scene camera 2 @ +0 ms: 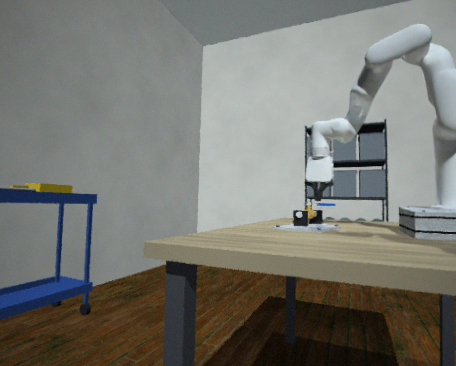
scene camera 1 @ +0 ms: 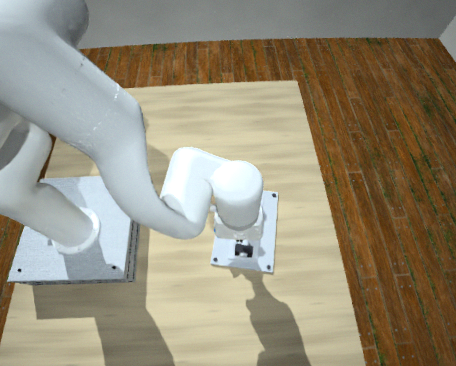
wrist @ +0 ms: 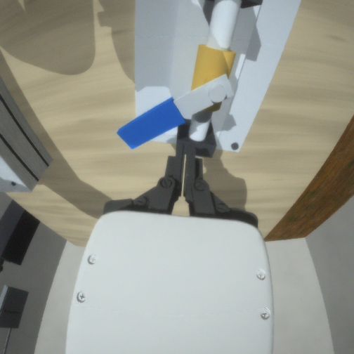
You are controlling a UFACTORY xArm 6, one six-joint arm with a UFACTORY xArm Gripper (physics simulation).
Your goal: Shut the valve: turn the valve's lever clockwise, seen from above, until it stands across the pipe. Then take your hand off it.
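The valve's yellow body (scene camera 2: 310, 213) (wrist: 210, 62) sits on a white pipe (wrist: 223, 22) above a light plate (scene camera 1: 270, 215) (wrist: 155, 50). The lever, with its blue handle (scene camera 2: 326, 204) (wrist: 151, 123), points left and toward the gripper in the wrist view. It stands slanted to the pipe, neither along it nor squarely across. My gripper (scene camera 2: 318, 199) (wrist: 185, 154) is shut and empty. In the wrist view its fingertips are right of the blue handle, near the pipe's near end and its black support; contact with the lever cannot be told. In scene camera 1 the arm hides most of the valve.
The arm's grey base block (scene camera 1: 35, 255) (scene camera 2: 430, 222) stands on the wooden table (scene camera 1: 310, 295) (scene camera 2: 235, 250), left of the plate in scene camera 1. A blue cart (scene camera 2: 75, 198) with a yellow item (scene camera 2: 50, 188) stands apart at the left. A shelf rack (scene camera 2: 386, 170) stands behind.
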